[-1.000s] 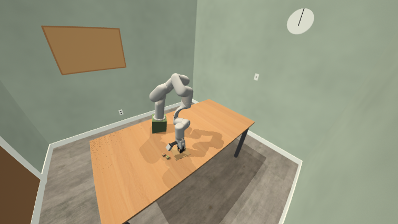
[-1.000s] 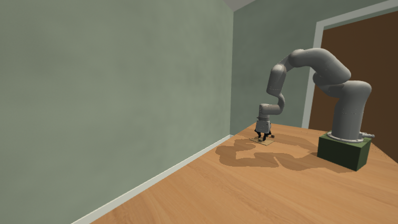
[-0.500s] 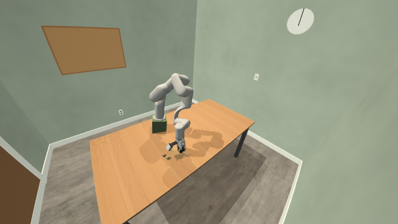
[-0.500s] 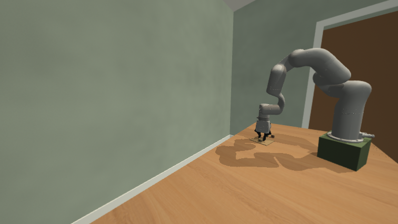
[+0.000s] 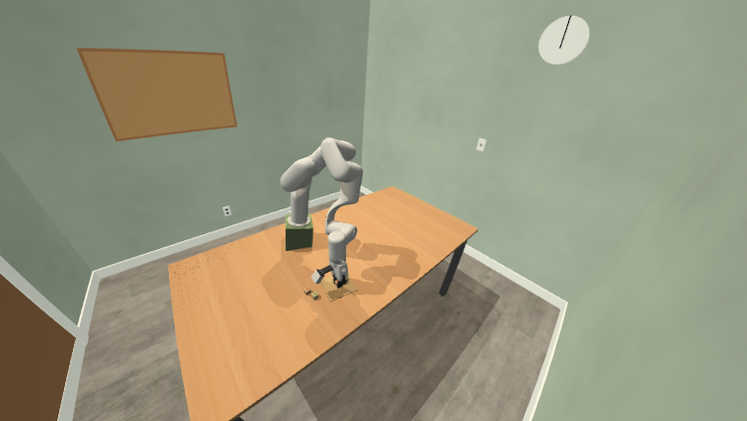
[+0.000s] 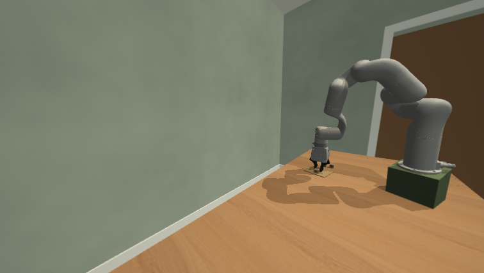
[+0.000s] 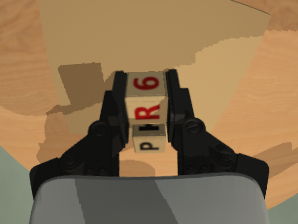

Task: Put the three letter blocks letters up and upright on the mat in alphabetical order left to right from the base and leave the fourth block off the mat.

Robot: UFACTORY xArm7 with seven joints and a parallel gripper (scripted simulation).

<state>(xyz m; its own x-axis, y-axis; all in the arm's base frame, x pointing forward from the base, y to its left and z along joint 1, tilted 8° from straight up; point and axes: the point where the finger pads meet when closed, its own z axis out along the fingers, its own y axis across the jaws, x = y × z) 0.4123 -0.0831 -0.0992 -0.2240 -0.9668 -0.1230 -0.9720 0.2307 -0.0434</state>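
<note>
Right now the tan mat is 20 mm below my hand. From my hand the other things lie so: green-topped block: 30 mm behind, 120 mm to the right, 10 mm below.
</note>
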